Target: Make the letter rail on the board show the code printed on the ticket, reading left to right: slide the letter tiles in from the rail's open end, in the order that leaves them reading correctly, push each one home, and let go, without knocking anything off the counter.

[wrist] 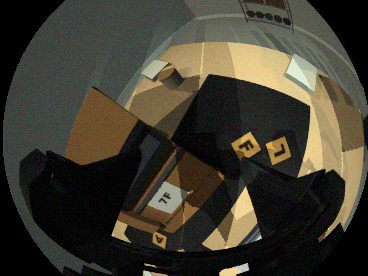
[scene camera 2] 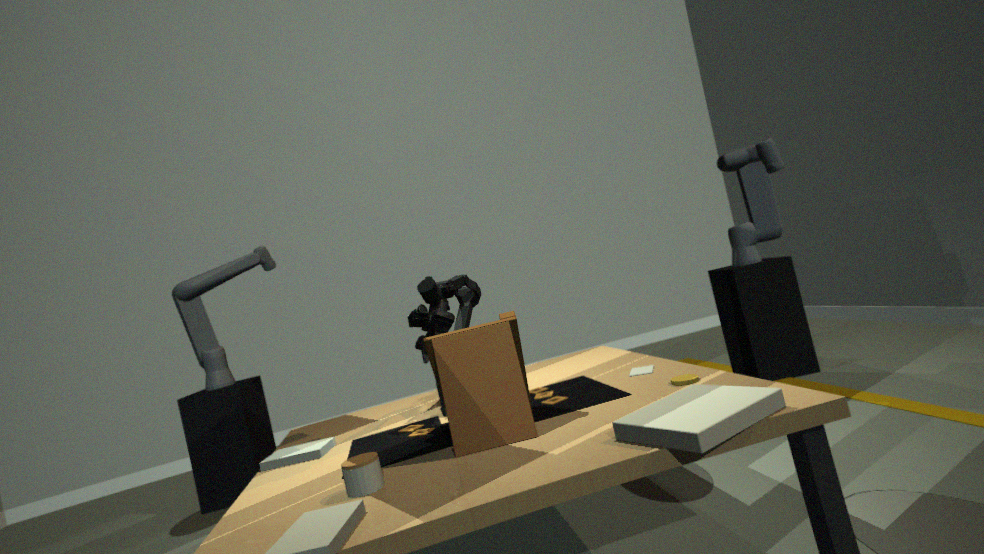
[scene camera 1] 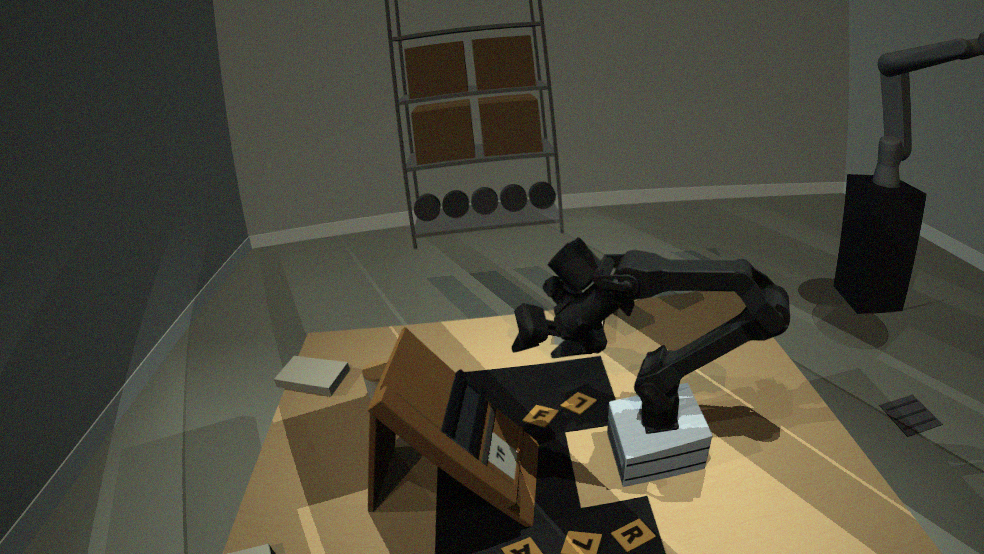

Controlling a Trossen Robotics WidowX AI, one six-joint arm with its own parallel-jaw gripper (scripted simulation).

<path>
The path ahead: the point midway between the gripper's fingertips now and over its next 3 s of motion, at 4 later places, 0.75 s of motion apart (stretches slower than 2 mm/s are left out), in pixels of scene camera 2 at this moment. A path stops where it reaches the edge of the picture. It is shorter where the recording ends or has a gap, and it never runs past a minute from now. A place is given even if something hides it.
My gripper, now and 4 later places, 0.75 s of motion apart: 430, 355; 477, 368; 472, 351; 462, 318; 452, 317
</path>
